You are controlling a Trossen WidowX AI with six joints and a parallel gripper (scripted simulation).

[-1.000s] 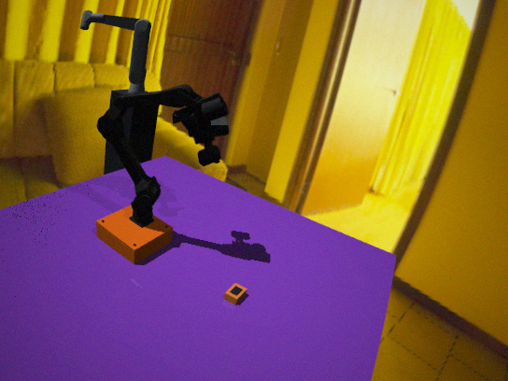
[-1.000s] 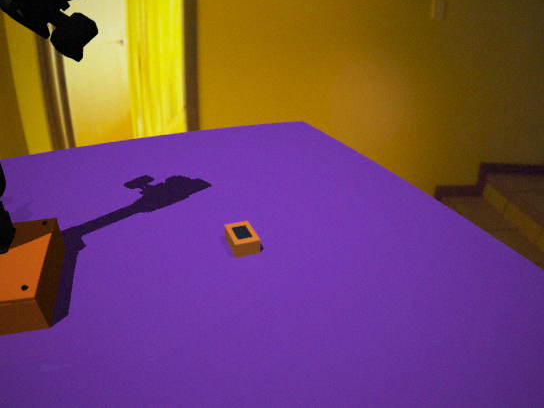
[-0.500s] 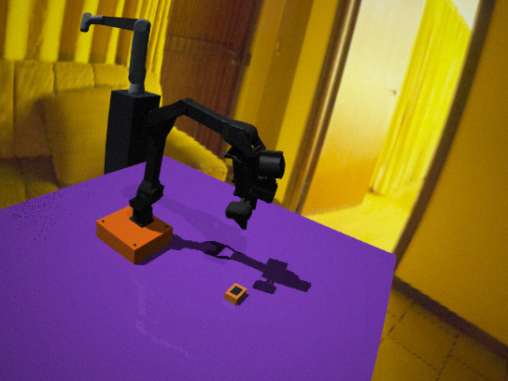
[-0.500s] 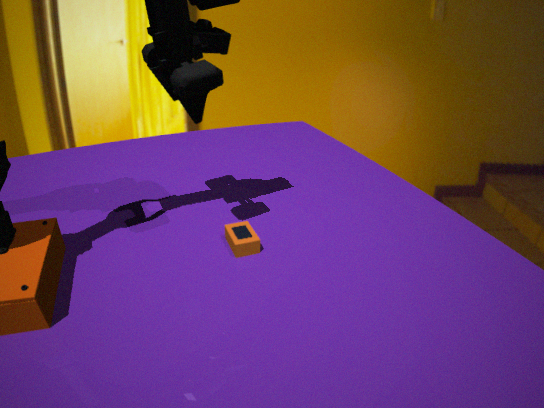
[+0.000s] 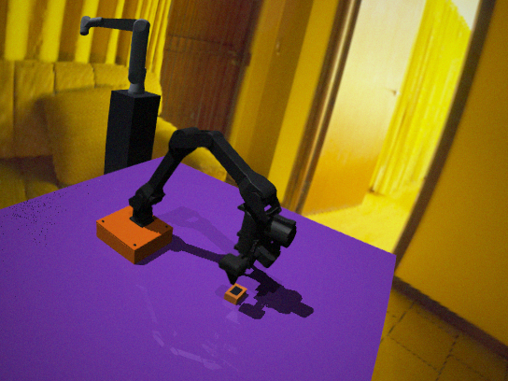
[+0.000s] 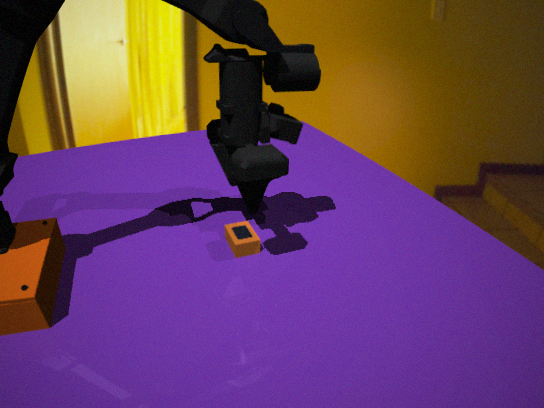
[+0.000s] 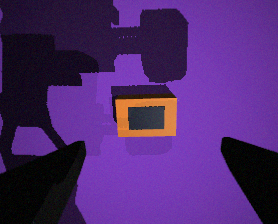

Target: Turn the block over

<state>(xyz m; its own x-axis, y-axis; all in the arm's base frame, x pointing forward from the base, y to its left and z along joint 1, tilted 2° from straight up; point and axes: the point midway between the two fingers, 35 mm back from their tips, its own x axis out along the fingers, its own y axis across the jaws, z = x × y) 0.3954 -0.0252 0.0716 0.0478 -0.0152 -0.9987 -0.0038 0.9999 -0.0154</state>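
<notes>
Now: the orange block 7 cm below my gripper tip.
</notes>
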